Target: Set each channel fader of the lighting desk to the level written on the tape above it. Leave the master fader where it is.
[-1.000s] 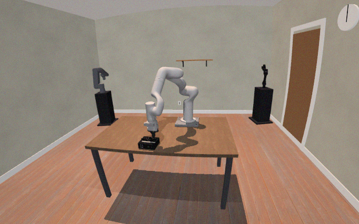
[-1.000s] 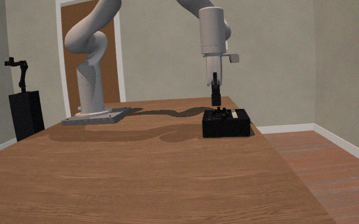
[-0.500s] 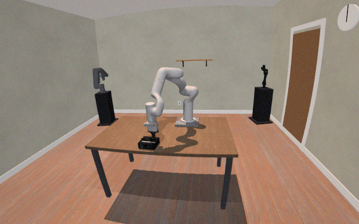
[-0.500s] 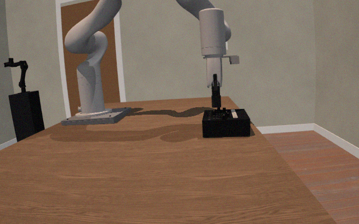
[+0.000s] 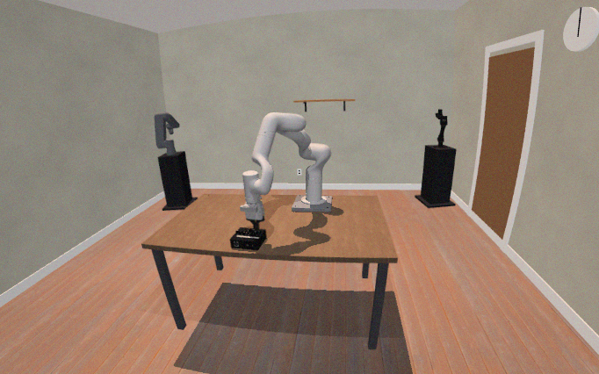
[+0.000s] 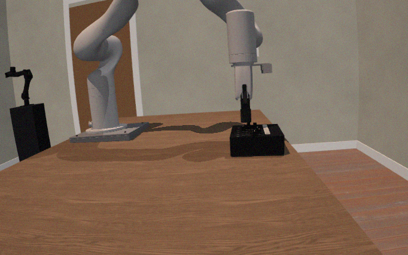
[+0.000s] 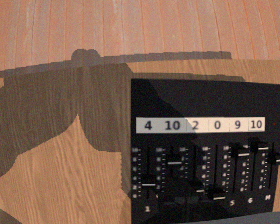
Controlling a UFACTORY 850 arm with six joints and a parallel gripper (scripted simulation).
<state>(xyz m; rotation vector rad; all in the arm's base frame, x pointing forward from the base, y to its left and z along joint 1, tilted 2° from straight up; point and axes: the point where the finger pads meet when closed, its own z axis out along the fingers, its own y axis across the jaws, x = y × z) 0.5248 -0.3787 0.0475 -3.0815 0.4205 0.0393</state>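
My hand is 10 mm past the master fader, 110 mm to the left of it and 30 mm above it.
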